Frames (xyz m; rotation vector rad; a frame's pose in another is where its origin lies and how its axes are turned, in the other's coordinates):
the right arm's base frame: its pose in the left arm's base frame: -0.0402 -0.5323 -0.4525 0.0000 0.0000 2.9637
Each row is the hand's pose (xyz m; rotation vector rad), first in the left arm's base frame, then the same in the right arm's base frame.
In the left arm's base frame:
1: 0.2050 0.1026 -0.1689 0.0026 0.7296 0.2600
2: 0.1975 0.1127 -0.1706 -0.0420 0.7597 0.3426
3: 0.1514 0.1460 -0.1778 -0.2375 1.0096 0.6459
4: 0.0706 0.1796 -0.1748 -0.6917 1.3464 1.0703
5: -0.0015 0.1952 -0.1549 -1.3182 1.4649 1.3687
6: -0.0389 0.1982 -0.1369 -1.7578 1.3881 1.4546
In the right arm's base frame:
1: -0.1290 -0.6683 0.2836 0.9863 0.0844 -2.5350
2: -0.1198 -0.6769 0.2819 0.9972 0.1448 -2.4429
3: -0.0685 -0.7015 0.2747 1.1832 0.3921 -2.0196
4: 0.0169 -0.7203 0.2777 1.3274 0.8388 -1.3391
5: 0.0906 -0.7229 0.2976 1.2277 1.3202 -0.7396
6: 0.1280 -0.7192 0.3156 1.0578 1.6164 -0.4390

